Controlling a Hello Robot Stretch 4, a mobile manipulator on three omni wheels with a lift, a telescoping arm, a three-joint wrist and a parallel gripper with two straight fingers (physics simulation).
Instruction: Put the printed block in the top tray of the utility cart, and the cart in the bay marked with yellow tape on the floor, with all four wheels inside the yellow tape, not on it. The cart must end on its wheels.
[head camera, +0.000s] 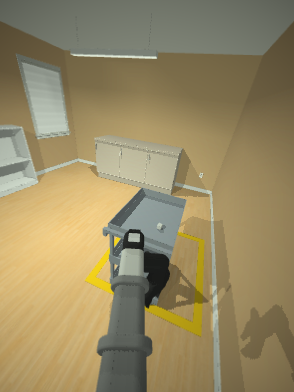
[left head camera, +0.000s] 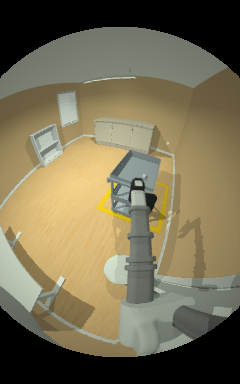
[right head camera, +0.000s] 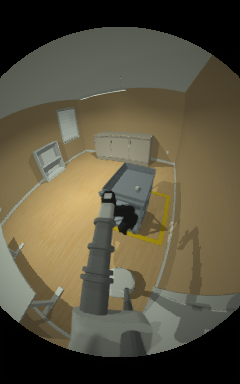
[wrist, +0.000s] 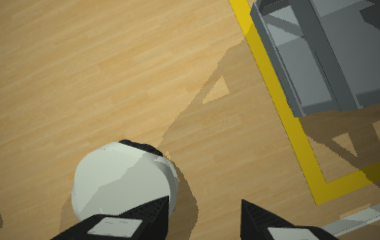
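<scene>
The grey utility cart (head camera: 150, 207) (left head camera: 137, 167) (right head camera: 127, 180) (wrist: 350, 45) looks upright; I cannot tell if it leans slightly. The small white printed block (head camera: 160, 226) (left head camera: 144, 176) (right head camera: 137, 188) lies in its top tray. The cart stands over the yellow tape bay (head camera: 199, 280) (left head camera: 164, 210) (right head camera: 165, 220) (wrist: 301, 155), turned a little against it, with its near end close to the near strip. Its wheels are hidden, so I cannot tell if they are on the tape. My gripper (head camera: 150, 300) (right head camera: 125, 230) (wrist: 204, 215) is open and empty, pointing down at the cart's near end.
A wall with a white baseboard (head camera: 215, 300) runs close along the bay's right side. A beige cabinet (head camera: 135, 162) stands behind the cart, and a white shelf unit (left head camera: 33, 145) at the left. A rounded white part of my base (wrist: 117, 185) shows before the bay.
</scene>
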